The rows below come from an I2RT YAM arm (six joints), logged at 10 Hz.
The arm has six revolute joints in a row. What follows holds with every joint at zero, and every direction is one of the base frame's.
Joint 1 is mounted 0.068 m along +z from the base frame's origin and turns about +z.
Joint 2 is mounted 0.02 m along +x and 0.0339 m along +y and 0.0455 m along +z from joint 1 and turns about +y.
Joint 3 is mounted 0.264 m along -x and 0.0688 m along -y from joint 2 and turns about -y.
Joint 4 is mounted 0.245 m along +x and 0.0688 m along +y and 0.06 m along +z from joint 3 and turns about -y.
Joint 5 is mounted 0.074 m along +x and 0.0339 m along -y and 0.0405 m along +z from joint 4 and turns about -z.
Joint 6 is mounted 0.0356 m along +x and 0.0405 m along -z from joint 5 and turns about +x.
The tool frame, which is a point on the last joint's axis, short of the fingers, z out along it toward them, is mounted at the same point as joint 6; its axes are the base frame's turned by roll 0, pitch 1.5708 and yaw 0 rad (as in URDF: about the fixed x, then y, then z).
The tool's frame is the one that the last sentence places.
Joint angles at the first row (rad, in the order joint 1, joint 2, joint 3, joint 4, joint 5, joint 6):
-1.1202 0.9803 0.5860 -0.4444 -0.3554 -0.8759
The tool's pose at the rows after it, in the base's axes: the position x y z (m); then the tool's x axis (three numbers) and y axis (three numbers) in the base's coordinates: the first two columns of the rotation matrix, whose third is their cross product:
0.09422 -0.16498 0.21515 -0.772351 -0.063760 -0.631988 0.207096 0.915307 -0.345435
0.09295 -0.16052 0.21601 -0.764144 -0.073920 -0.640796 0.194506 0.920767 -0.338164
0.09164 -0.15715 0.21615 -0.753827 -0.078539 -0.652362 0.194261 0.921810 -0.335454
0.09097 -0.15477 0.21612 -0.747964 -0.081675 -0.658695 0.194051 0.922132 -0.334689
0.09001 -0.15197 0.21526 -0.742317 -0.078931 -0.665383 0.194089 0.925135 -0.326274
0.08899 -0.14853 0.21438 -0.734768 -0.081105 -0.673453 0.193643 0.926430 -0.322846
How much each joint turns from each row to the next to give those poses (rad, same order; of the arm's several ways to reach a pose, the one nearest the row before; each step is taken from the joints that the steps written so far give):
-0.0007 -0.0214 -0.0047 -0.0201 -0.0212 -0.0151
0.0007 -0.0222 -0.0053 -0.0190 -0.0206 -0.0050
-0.0011 -0.0212 -0.0103 -0.0023 -0.0148 0.0042
0.0012 -0.0145 -0.0072 -0.0013 -0.0068 0.0036
0.0002 -0.0143 -0.0085 -0.0064 -0.0096 0.0057
0.0016 -0.0199 -0.0121 -0.0022 -0.0094 0.0056

